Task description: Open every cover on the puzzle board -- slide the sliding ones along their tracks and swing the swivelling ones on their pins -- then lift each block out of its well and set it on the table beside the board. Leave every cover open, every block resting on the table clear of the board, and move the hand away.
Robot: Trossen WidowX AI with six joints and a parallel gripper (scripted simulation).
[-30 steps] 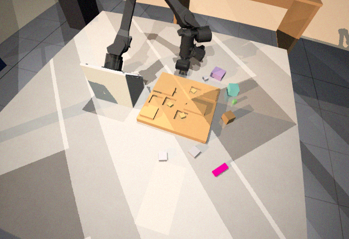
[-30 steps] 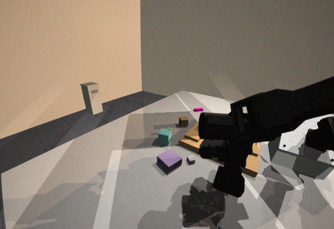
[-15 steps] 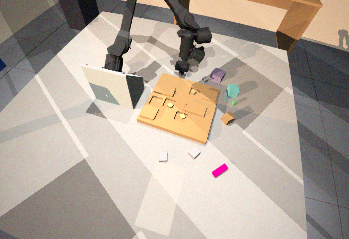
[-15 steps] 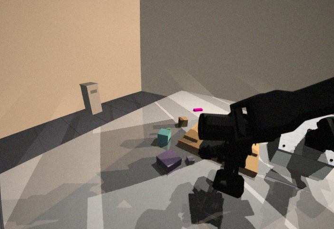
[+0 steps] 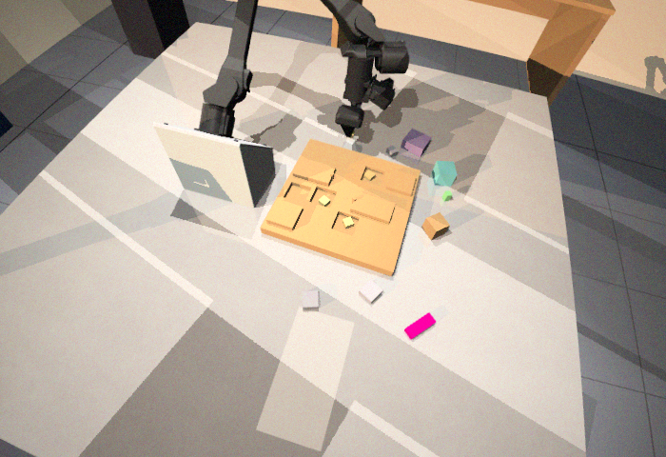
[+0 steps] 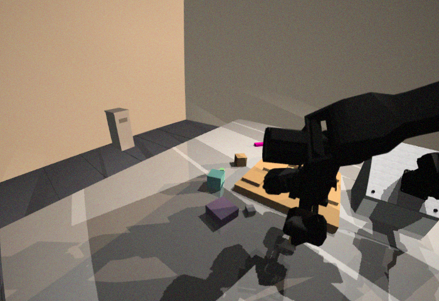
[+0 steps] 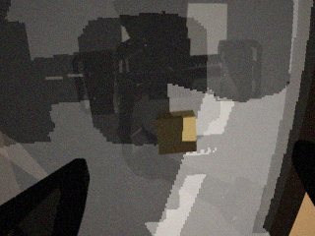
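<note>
Right now my gripper tip is 23 cm to the left of the puzzle board, 6 cm short of it and 2 cm above it. Round my gripper tip: small grey cube: 12 cm ahead, 3 cm below, 2 cm to the right; then teal cube: 26 cm ahead, 6 cm to the right, 2 cm below; then purple block: 17 cm ahead, 4 cm to the left, 2 cm below.
</note>
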